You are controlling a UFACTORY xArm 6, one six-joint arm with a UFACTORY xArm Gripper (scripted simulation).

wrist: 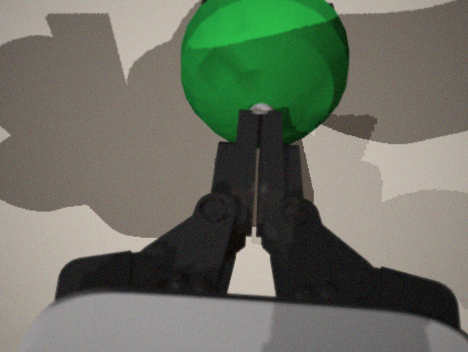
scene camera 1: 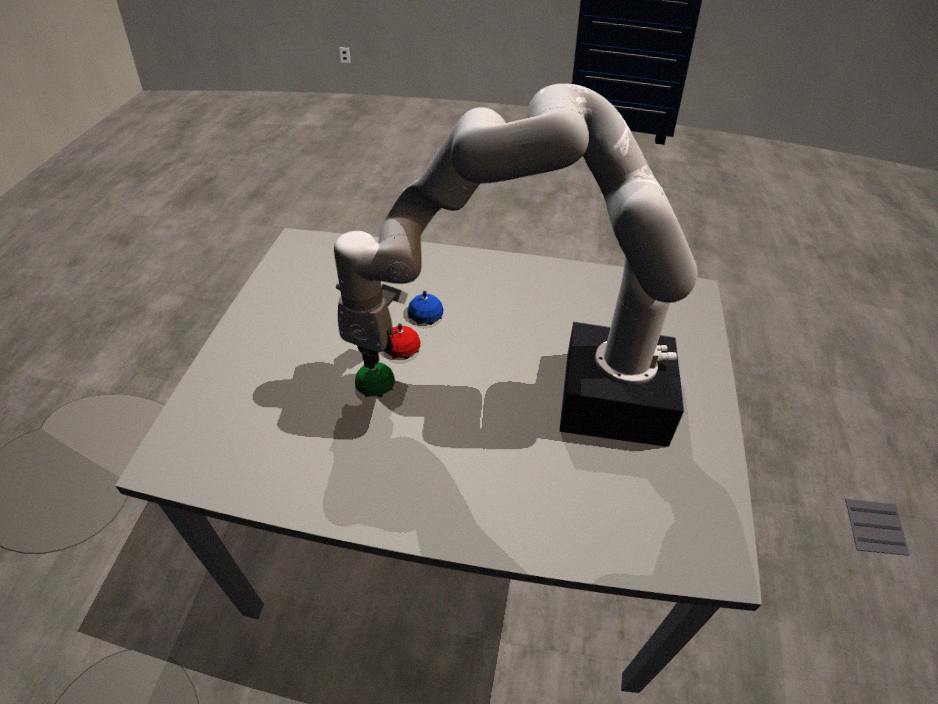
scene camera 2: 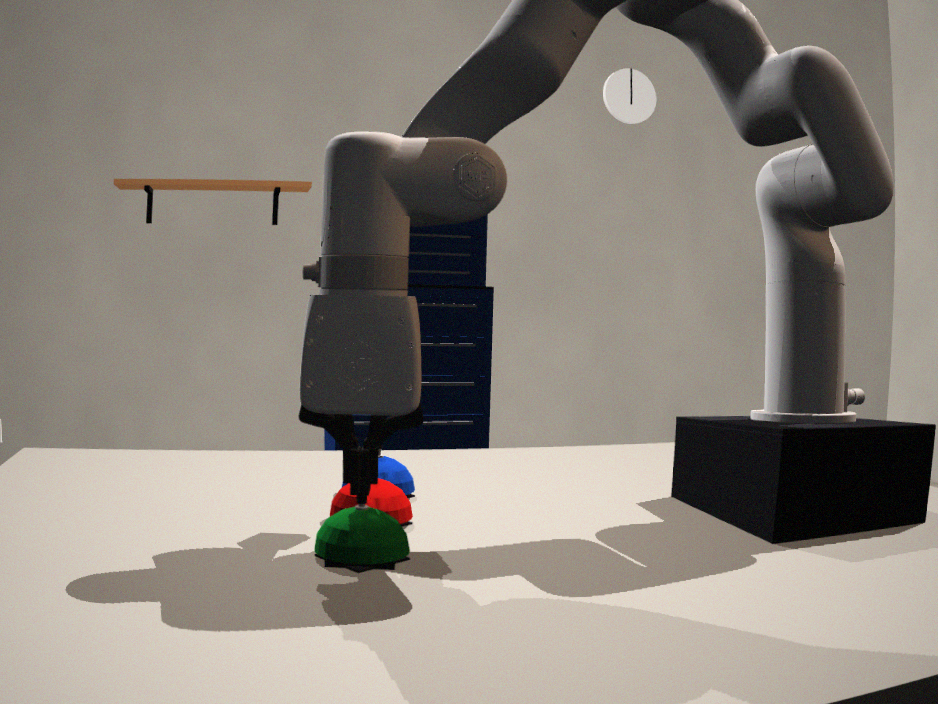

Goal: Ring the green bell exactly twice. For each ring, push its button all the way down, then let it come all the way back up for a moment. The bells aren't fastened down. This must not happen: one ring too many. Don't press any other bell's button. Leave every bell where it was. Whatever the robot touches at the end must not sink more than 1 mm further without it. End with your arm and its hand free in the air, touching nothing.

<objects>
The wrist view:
my gripper: 258, 138
green bell: 298, 64
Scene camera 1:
my gripper: 371, 363
blue bell: 427, 309
red bell: 406, 342
green bell: 371, 382
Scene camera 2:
my gripper: 360, 492
blue bell: 389, 469
red bell: 385, 496
green bell: 358, 535
</objects>
